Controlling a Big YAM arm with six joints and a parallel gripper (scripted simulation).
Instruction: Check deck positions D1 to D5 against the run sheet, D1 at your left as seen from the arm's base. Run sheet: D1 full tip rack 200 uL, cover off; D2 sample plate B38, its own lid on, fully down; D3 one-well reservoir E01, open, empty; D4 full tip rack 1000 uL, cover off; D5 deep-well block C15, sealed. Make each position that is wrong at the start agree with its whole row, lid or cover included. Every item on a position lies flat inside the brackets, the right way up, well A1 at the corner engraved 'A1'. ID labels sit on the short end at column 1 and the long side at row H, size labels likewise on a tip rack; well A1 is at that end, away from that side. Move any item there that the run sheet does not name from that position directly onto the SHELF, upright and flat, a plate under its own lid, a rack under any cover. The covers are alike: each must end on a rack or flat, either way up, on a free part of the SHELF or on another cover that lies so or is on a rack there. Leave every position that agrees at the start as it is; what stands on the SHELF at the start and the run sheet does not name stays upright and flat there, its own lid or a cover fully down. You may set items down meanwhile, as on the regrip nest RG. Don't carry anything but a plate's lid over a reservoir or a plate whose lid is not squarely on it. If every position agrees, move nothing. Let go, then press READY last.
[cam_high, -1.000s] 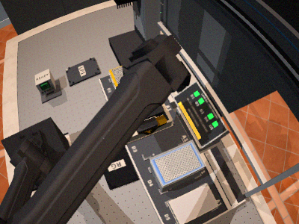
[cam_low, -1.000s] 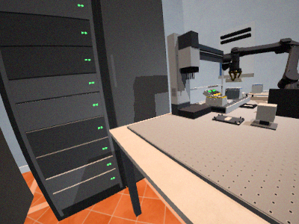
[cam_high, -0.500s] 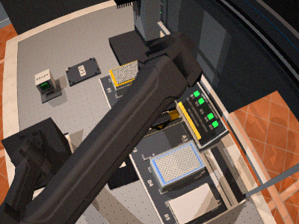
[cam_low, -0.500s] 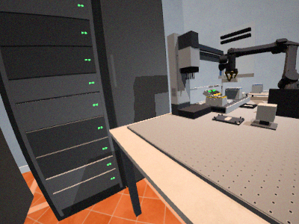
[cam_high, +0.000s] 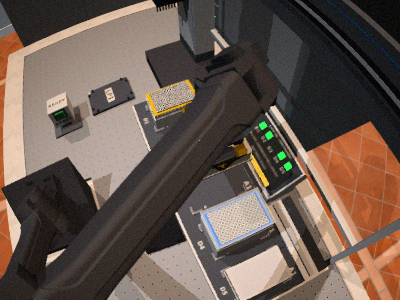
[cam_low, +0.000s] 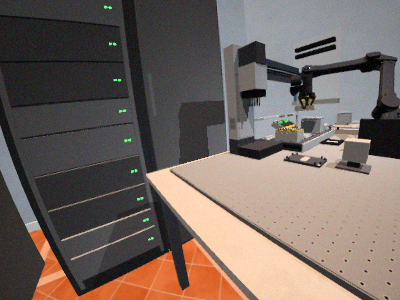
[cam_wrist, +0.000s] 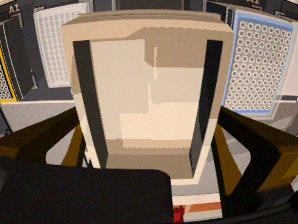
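My gripper is now 10 mm above the one-well reservoir. From my hand the other things lie so: blue-framed tip rack: 120 mm to the right, 110 mm below, 20 mm ahead; yellow-framed tip rack: 250 mm to the left, 130 mm below, 10 mm behind; black regrip nest: 220 mm below, 160 mm behind, 30 mm to the right.
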